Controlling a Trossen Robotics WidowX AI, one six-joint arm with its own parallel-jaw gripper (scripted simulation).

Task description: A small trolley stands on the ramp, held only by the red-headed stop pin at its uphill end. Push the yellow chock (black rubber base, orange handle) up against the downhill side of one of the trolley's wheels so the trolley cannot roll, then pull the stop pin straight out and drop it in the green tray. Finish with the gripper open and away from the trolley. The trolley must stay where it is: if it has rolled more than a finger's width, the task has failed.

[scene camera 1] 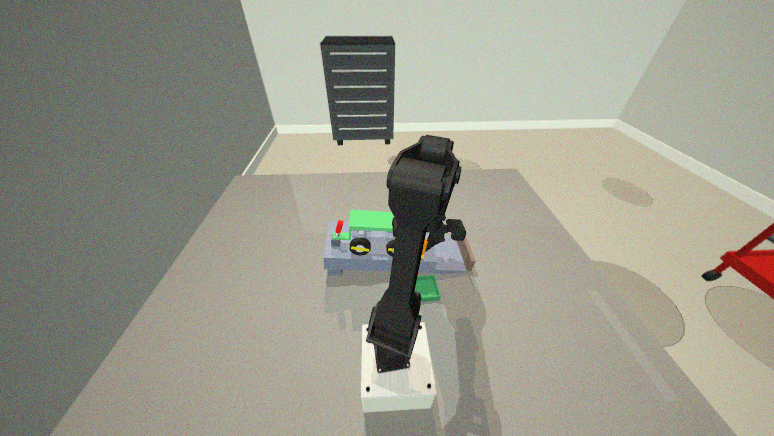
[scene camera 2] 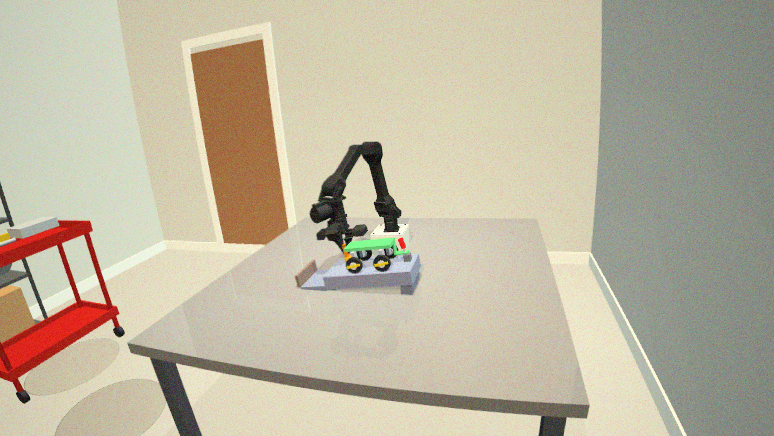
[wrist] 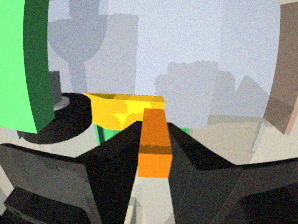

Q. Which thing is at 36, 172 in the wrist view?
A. My gripper.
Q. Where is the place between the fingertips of my gripper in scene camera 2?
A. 346, 253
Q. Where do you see a black trolley wheel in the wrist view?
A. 74, 114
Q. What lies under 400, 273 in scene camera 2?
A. A grey-blue ramp.
